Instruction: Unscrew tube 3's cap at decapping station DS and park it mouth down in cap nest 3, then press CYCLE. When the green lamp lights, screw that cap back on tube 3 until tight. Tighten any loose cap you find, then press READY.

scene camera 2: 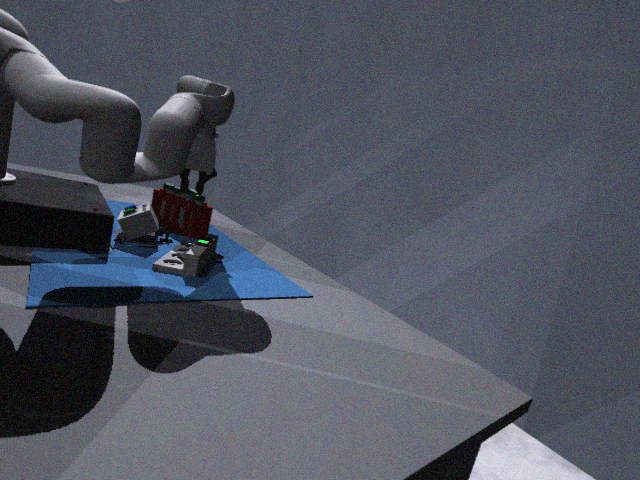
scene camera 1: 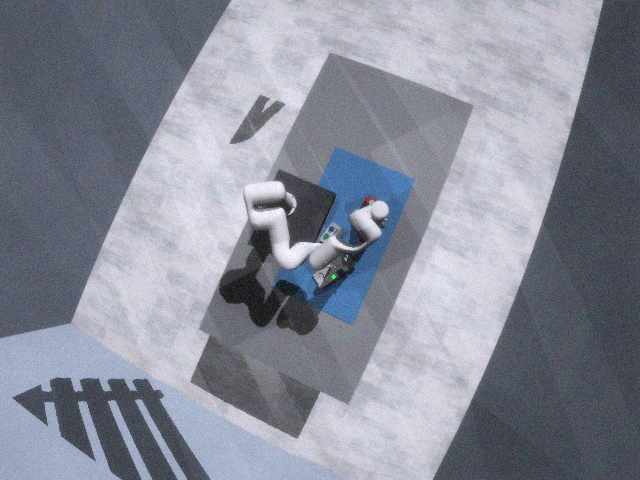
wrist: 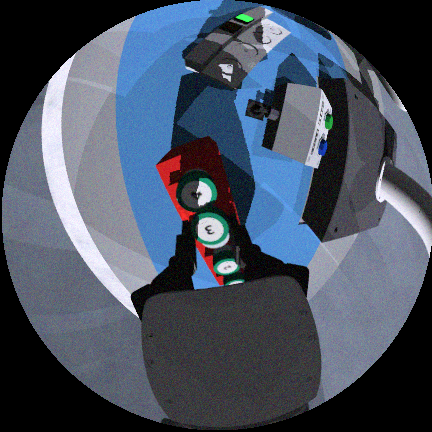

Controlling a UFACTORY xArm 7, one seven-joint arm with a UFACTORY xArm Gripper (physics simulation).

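Pixels of known places: gripper, fingertip midpoint: (scene camera 2: 191, 194) (wrist: 209, 227); arm's base at its link origin: (scene camera 1: 284, 204) (wrist: 383, 178).
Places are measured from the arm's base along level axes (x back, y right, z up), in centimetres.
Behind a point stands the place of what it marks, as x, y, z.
Observation:
A red tube rack (wrist: 192, 156) (scene camera 2: 182, 215) (scene camera 1: 369, 200) stands on the blue mat (wrist: 137, 120) @(-53.0, 9.0, -8.6) (scene camera 2: 261, 281) @(-46.1, 37.5, -8.6) (scene camera 1: 366, 167) @(-33.2, -35.7, -8.6). In the wrist view its green-rimmed caps stand in a row: cap 4 (wrist: 196, 194) @(-44.8, 0.6, 3.6), cap 3 (wrist: 210, 229) @(-44.1, -2.6, 4.4), cap 2 (wrist: 226, 266) @(-42.8, -9.4, 3.6). My gripper (wrist: 209, 227) @(-44.1, -3.4, 3.0) (scene camera 2: 194, 183) @(-44.1, -3.4, 3.0) points down over the rack and is shut on cap 3, which stays in line with the others. The tube below it is hidden. The grey cap nest block (wrist: 225, 52) @(-39.0, 18.9, -7.5) (scene camera 2: 187, 259) @(-30.5, 33.1, -5.2) (scene camera 1: 325, 277) @(-32.4, 28.3, -7.6) shows a lit green lamp (wrist: 244, 17) (scene camera 2: 203, 242) @(-36.2, 26.7, -3.3) (scene camera 1: 333, 276) @(-36.1, 26.1, -3.3).
A grey button box (wrist: 296, 125) @(-31.7, 6.2, -2.4) (scene camera 2: 137, 220) @(-26.6, 11.9, -3.1) (scene camera 1: 330, 233) @(-27.3, 6.1, -1.9) carries a green button (wrist: 328, 121) @(-26.6, 7.9, -1.1) and a blue button (wrist: 322, 147) @(-27.8, 3.8, -1.1). A small dark fixture (wrist: 257, 109) @(-35.3, 8.2, -7.1) stands beside it. The dark arm base block (scene camera 2: 94, 219) @(-17.3, 17.9, -2.4) (scene camera 1: 309, 205) @(-12.4, -3.8, -0.2) is behind them.

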